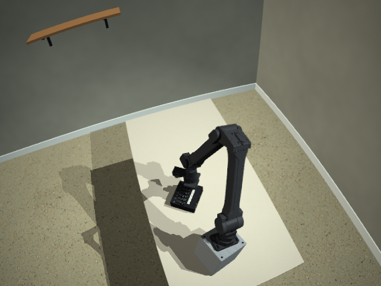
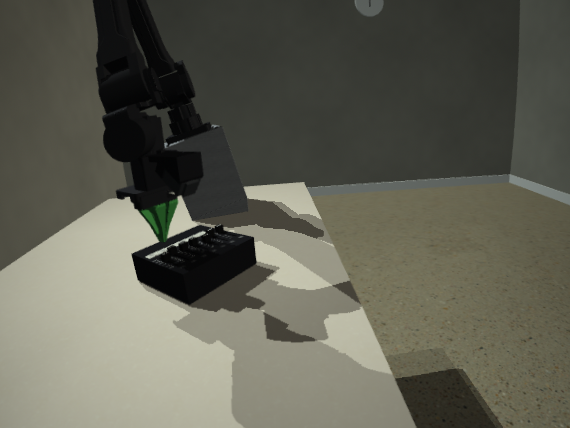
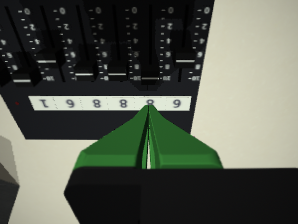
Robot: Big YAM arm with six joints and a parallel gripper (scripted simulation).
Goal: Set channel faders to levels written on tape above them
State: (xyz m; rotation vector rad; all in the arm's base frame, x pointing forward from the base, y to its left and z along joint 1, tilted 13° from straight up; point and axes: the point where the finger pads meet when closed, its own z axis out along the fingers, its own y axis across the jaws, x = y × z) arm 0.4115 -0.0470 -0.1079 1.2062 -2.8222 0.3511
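The channel 2 fader lies 20 mm to the left of my hand, 20 mm below it and 20 mm ahead of it. From my hand the other things lie so: master fader cap (90 mm to the left, 60 mm behind, 20 mm below); then channel 1 fader cap (40 mm ahead, 20 mm below, 10 mm to the left).
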